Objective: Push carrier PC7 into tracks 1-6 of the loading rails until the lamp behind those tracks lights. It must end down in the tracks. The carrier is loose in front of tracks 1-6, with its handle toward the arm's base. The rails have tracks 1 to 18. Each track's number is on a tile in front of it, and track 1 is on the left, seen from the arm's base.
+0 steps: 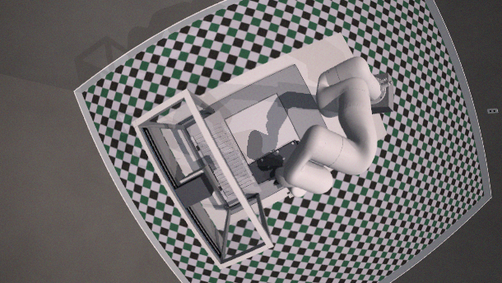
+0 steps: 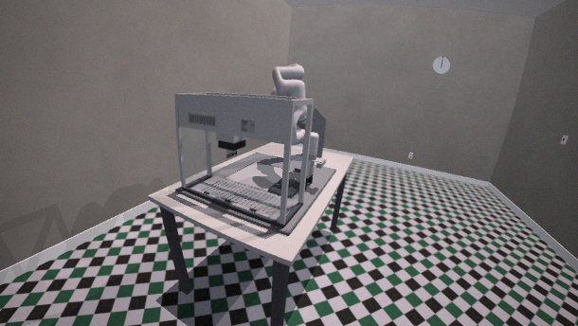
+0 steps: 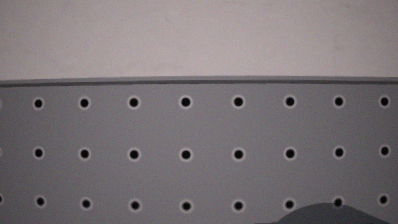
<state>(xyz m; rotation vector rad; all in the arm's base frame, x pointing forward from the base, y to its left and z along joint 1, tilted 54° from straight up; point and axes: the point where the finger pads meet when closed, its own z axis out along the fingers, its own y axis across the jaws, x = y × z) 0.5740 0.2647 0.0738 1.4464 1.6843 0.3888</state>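
Now: the carrier PC7 8 cm to the right of my hand.
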